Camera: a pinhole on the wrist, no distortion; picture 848 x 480 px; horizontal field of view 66.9 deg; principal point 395.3 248.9 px. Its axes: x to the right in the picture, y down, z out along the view. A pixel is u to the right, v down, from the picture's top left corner.
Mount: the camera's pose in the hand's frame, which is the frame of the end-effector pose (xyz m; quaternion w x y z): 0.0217 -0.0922 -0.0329 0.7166 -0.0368 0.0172 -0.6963
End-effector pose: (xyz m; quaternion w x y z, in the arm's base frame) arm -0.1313 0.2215 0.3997 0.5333 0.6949 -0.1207 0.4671
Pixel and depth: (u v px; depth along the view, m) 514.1 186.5 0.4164
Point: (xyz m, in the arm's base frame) 0.1838 -0.0405 0.3140
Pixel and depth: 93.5 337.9 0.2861
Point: 0.0044 0.0171 0.4948
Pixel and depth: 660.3 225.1 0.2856
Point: 0.1558 0.0964 0.3023
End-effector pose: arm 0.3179 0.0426 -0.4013 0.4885 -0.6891 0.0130 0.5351
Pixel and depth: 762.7 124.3 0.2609
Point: 0.2729 0.3247 -0.2310
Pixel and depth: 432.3 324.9 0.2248
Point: 0.2616 0.2571 -0.3765
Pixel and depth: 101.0 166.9 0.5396
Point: -0.1440 0.2938 -0.4773
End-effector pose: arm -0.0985 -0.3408 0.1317 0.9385 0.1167 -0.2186 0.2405
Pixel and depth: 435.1 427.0 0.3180
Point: -0.0405 -0.4630 0.4266
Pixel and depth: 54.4 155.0 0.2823
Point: -0.2206 -0.3667 0.3551
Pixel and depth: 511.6 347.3 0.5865
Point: -0.0771 -0.6081 0.6658
